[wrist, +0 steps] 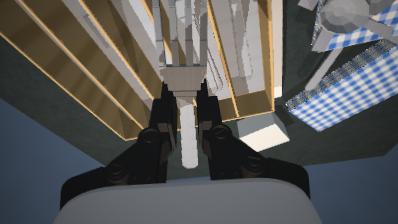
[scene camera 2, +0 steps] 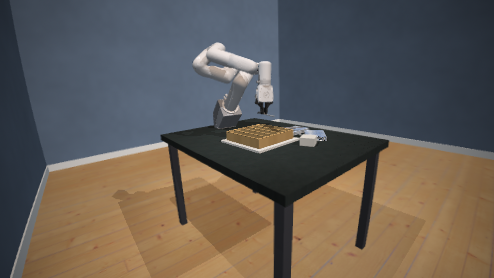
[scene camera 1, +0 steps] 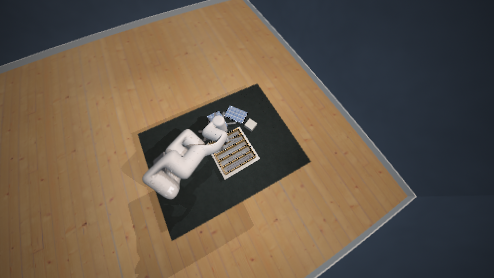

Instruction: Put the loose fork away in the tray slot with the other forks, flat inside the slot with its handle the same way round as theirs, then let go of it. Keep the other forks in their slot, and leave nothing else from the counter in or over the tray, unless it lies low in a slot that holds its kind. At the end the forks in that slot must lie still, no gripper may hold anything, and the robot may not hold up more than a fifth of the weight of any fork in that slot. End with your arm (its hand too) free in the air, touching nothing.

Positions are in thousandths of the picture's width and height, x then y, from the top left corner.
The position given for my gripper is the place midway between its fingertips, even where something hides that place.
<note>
In view: my gripper (wrist: 466, 422) and a white block (wrist: 660, 587).
</note>
